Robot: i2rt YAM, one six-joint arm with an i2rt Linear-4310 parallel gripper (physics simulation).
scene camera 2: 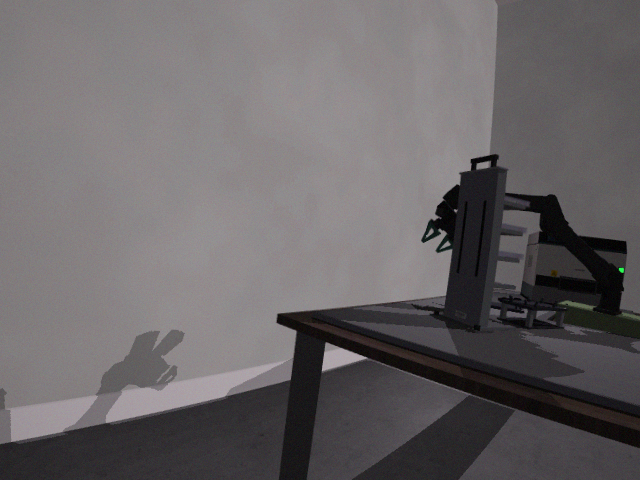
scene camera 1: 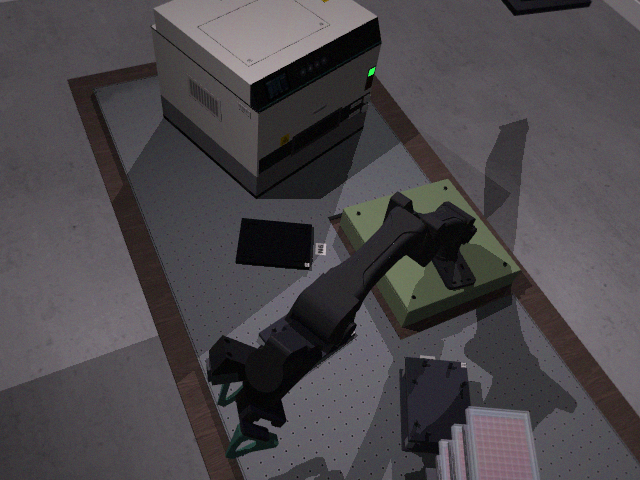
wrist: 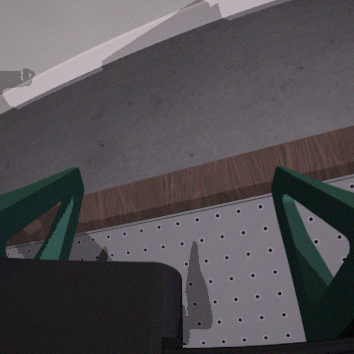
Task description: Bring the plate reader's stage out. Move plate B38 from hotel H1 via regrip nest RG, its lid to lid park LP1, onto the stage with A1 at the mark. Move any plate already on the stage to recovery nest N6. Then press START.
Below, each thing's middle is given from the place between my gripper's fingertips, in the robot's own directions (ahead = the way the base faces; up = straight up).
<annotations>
Right now my hand is 40 cm past the nest plate [scene camera 1: 436, 400], 2 cm to the right of it and 13 cm above it.
</annotations>
